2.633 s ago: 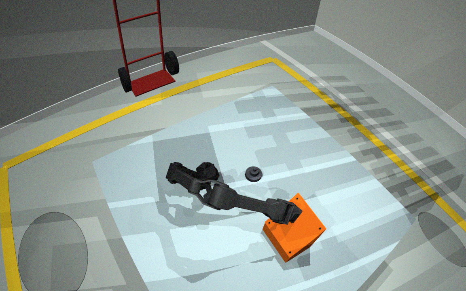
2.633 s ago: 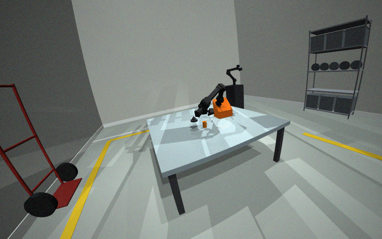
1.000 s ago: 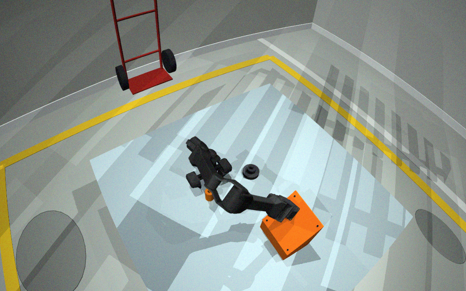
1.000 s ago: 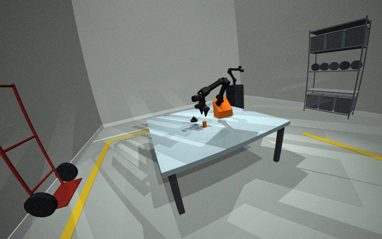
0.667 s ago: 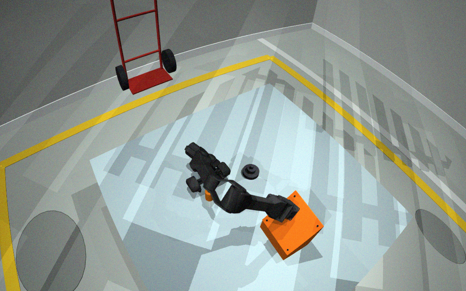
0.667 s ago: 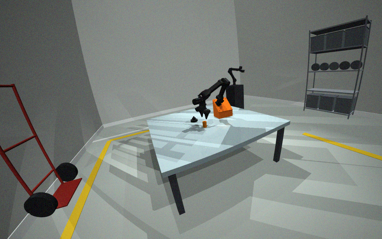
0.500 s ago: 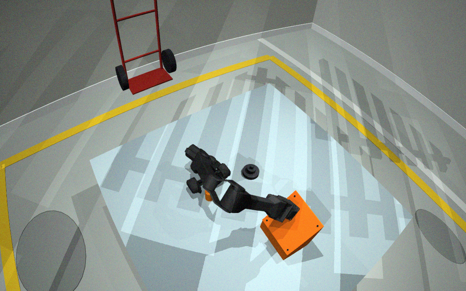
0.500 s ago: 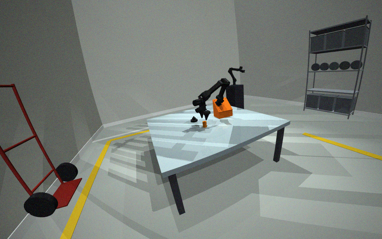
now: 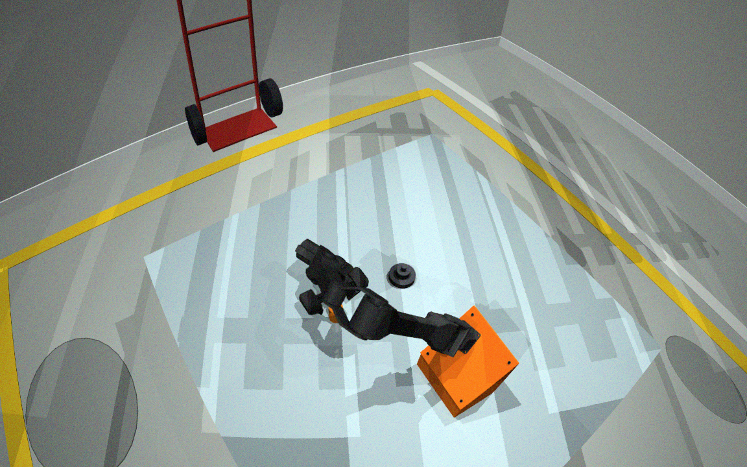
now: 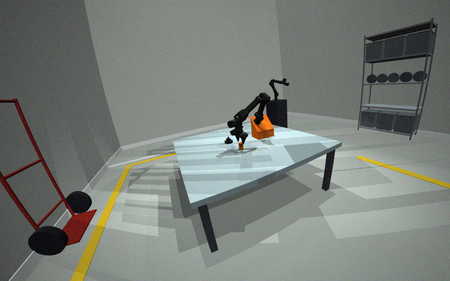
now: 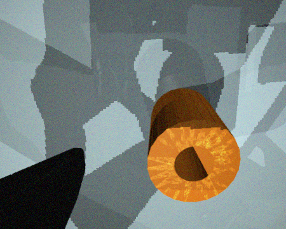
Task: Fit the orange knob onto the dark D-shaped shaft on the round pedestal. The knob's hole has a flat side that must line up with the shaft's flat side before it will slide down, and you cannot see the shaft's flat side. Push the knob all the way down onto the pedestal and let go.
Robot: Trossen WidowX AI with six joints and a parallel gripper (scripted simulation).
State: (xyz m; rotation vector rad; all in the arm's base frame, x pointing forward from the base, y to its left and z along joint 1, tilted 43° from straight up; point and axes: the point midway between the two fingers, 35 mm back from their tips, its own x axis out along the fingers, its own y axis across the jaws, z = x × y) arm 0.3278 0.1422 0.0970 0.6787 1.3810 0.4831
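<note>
Right now the orange knob is 3 cm below my gripper tip. Round my gripper tip: round dark pedestal: 1 cm behind, 25 cm to the right, 3 cm below.
</note>
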